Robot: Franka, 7 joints.
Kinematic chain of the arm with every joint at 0, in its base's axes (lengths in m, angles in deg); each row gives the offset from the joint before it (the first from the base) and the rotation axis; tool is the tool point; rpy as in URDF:
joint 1: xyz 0 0 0.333 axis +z
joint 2: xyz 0 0 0 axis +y
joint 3: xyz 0 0 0.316 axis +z
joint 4: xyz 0.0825 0 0 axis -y
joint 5: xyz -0.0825 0 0.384 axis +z
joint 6: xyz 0 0 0 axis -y
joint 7: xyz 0.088 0 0 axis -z
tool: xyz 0 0 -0.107 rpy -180 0 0
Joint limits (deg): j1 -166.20..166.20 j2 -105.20..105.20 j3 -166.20..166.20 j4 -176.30..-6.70 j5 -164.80..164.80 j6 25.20..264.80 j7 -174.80..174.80
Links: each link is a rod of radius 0.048 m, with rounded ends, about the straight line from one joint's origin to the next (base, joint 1, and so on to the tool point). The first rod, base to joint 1, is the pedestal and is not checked.
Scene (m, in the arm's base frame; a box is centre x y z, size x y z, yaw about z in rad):
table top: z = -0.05
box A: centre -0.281 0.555 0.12 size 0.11 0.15 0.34 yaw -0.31
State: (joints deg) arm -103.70 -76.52 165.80 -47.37 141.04 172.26 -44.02
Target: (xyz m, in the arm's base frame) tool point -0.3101 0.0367 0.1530
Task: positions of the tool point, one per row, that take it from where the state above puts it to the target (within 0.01 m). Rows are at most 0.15 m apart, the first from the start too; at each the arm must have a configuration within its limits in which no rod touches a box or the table.
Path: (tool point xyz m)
1: 0.2696 0.6687 0.1092
2: 0.2271 0.6240 0.1424
3: 0.1909 0.5642 0.1830
4: 0.1570 0.4917 0.2220
5: 0.1233 0.4099 0.2529
6: 0.0897 0.3232 0.2743
7: -0.0476 0.3290 0.2392
8: -0.1754 0.2755 0.2063
9: -0.2691 0.1718 0.1770
10: -0.3101 0.0367 0.1530

